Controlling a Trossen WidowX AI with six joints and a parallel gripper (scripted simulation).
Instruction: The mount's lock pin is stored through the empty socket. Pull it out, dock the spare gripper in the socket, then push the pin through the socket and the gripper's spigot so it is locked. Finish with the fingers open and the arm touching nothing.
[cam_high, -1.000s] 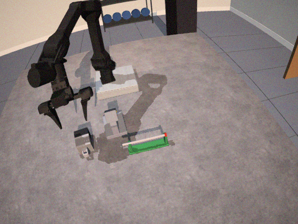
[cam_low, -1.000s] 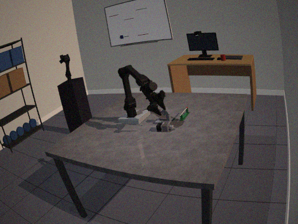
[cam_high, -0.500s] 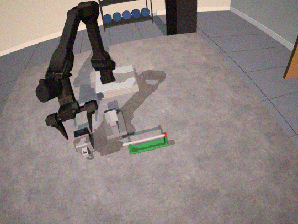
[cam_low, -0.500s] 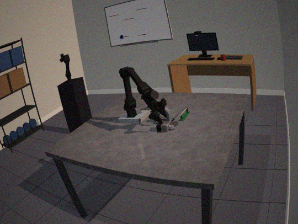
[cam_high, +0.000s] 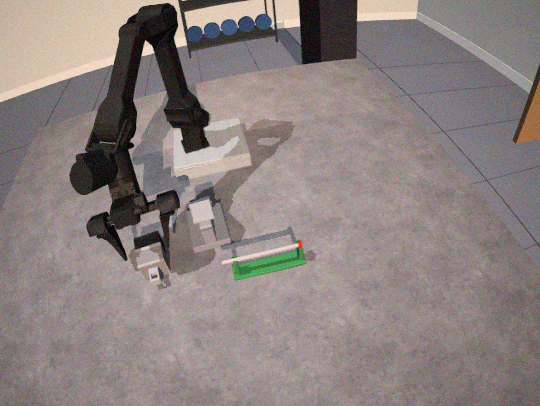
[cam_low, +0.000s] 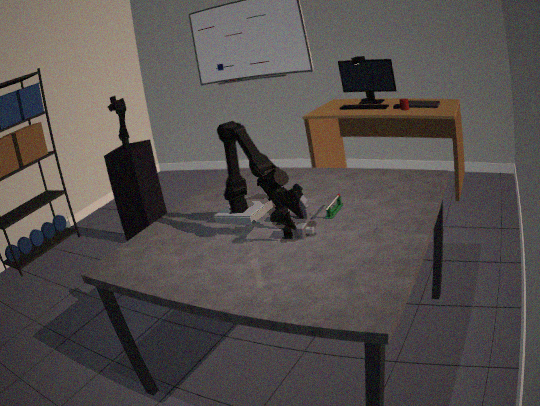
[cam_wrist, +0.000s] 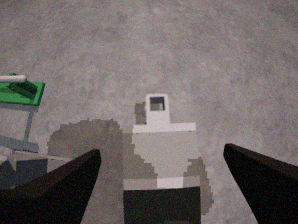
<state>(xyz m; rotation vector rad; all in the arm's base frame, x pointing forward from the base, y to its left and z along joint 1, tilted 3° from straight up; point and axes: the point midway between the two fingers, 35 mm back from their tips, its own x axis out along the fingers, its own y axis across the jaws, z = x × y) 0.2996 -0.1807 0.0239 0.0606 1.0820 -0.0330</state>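
Right now the spare gripper is 3 cm below my gripper tip. The rest, counted from my gripper tip: mount socket 14 cm to the left, 4 cm behind; green cradle 22 cm to the left, 9 cm ahead, 3 cm below.
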